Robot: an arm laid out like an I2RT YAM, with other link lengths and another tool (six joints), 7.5 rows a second.
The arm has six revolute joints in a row. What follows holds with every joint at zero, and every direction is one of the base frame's. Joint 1 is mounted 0.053 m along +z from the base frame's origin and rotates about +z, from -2.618 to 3.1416 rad. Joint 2 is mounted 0.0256 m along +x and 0.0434 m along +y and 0.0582 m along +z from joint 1 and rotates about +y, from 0 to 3.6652 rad. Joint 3 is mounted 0.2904 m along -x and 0.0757 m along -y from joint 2 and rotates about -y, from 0 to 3.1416 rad. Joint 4 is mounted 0.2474 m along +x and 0.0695 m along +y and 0.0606 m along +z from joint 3 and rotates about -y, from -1.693 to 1.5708 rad. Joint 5 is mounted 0.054 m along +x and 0.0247 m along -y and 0.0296 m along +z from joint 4 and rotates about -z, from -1.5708 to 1.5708 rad. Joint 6 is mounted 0.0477 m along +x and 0.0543 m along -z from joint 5 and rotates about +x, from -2.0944 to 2.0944 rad. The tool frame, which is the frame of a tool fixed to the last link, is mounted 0.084 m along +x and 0.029 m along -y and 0.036 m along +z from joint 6; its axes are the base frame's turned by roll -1.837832, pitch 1.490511 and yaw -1.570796 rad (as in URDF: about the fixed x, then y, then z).
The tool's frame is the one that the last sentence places.
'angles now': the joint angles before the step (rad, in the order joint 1, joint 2, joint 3, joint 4, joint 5, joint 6). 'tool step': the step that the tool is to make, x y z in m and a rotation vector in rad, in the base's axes. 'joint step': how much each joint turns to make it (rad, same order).
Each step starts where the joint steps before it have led.
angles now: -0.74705, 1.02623, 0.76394, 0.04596, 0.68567, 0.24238
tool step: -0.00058, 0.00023, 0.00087, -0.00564, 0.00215, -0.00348
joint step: 0.00001, -0.00156, -0.00156, 0.00615, 0.00459, -0.00613
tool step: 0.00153, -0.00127, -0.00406, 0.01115, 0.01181, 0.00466
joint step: -0.00155, 0.00767, -0.00461, -0.00298, -0.00609, -0.00155
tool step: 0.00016, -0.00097, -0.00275, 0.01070, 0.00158, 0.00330
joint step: -0.00456, 0.00308, -0.00153, -0.00770, -0.00920, 0.00612
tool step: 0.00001, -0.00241, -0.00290, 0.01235, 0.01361, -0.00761
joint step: -0.00616, 0.01226, 0.00307, -0.00920, 0.00149, 0.00001
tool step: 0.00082, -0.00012, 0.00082, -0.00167, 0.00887, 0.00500
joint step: 0.00002, 0.00006, 0.00156, -0.00011, -0.00297, -0.01068
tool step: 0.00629, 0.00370, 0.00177, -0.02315, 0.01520, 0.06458
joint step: 0.00606, -0.02455, -0.02302, 0.03380, -0.05049, -0.05049
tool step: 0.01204, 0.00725, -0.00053, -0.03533, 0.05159, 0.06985
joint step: 0.03526, -0.01531, -0.03362, 0.05050, -0.02162, -0.08131
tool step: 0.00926, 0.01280, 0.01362, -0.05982, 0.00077, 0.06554
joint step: 0.05058, -0.03669, -0.00628, 0.04004, -0.00776, -0.05836
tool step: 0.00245, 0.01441, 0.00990, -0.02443, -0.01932, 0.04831
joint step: 0.05067, -0.04753, 0.00152, -0.01372, 0.00314, -0.00933
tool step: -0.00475, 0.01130, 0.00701, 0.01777, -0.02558, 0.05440
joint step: 0.01389, -0.06143, 0.01843, -0.08573, -0.04284, 0.03062
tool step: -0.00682, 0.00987, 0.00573, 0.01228, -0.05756, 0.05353
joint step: -0.00004, -0.06291, 0.00462, -0.04936, -0.05675, 0.04442
